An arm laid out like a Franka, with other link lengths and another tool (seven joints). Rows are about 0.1 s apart.
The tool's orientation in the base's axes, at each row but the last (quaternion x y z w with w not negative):
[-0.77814, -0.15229, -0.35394, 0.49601]
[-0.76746, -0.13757, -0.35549, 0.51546]
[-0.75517, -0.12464, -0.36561, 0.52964]
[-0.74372, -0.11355, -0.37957, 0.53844]
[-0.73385, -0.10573, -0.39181, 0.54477]
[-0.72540, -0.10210, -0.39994, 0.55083]
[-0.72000, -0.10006, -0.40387, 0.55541]
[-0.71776, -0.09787, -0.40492, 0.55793]
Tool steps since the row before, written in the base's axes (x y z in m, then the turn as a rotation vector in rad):
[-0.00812, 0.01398, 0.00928, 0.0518, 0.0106, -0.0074]
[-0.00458, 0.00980, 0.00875, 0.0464, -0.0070, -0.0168]
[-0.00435, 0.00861, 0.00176, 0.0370, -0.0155, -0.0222]
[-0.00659, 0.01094, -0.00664, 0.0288, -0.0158, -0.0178]
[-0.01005, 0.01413, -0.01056, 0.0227, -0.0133, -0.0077]
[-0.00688, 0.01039, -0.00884, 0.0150, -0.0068, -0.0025]
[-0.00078, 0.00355, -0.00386, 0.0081, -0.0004, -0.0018]
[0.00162, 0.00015, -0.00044, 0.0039, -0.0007, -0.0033]
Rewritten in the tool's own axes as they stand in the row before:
[-0.00079, -0.01739, 0.00666, 0.0300, 0.0305, 0.0319]
[0.00124, -0.01293, 0.00497, 0.0225, 0.0415, 0.0161]
[-0.00356, -0.00726, 0.00554, 0.0139, 0.0434, 0.0055]
[-0.01171, -0.00338, 0.00767, 0.0113, 0.0356, 0.0011]
[-0.01787, -0.00371, 0.00890, 0.0135, 0.0238, -0.0005]
[-0.01370, -0.00158, 0.00658, 0.0101, 0.0132, 0.0012]
[-0.00426, 0.00102, 0.00298, 0.0042, 0.0062, 0.0036]
[0.00071, 0.00122, 0.00092, 0.0005, 0.0049, 0.0014]

